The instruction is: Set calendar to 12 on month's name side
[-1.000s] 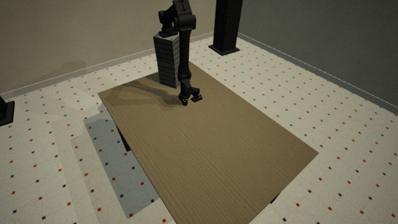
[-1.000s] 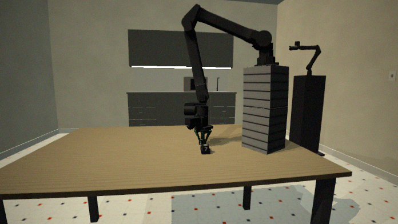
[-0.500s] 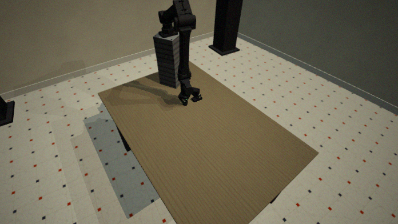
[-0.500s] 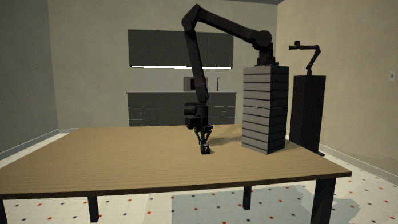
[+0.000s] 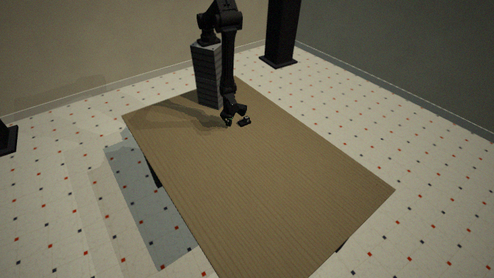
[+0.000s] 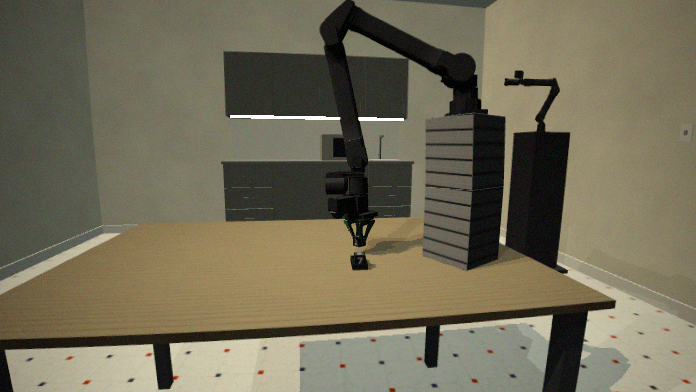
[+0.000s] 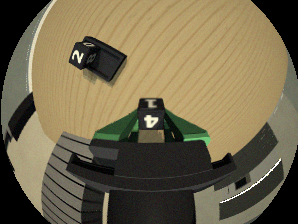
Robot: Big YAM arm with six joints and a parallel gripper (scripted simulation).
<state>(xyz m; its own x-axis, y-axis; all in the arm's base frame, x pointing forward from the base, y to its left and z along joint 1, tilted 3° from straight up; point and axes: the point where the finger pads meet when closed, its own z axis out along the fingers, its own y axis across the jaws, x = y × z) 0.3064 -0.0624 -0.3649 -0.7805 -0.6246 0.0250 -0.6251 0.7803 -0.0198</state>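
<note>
My hand is 110 mm to the right of the black calendar tray, 40 mm above it and 10 mm short of it.
</note>
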